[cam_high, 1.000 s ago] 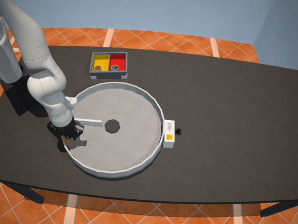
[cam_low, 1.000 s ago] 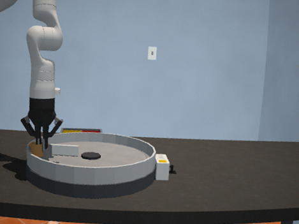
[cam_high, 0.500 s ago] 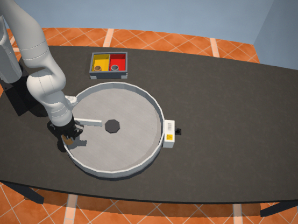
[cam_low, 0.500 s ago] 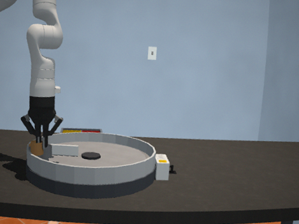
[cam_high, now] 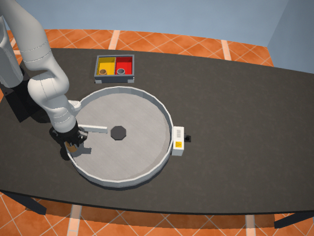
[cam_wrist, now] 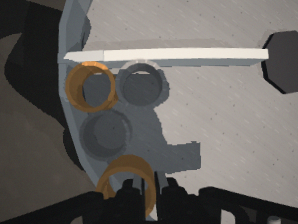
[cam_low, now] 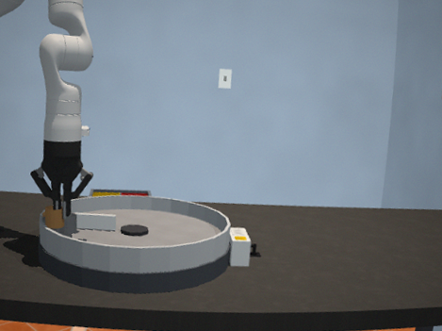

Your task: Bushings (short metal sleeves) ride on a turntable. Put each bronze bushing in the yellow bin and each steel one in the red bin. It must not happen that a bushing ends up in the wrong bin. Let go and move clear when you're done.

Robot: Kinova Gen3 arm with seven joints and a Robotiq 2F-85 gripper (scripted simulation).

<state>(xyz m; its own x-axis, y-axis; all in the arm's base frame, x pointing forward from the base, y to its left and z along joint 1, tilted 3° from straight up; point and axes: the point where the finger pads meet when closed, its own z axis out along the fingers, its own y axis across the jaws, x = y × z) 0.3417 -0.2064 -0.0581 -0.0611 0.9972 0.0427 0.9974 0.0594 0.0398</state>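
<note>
My hand is 4 cm short of the yellow bin, 47 cm to the right of it and 10 cm above it. The rest, counted from my hand: turntable (14 cm ahead, 10 cm to the left, 7 cm below).
</note>
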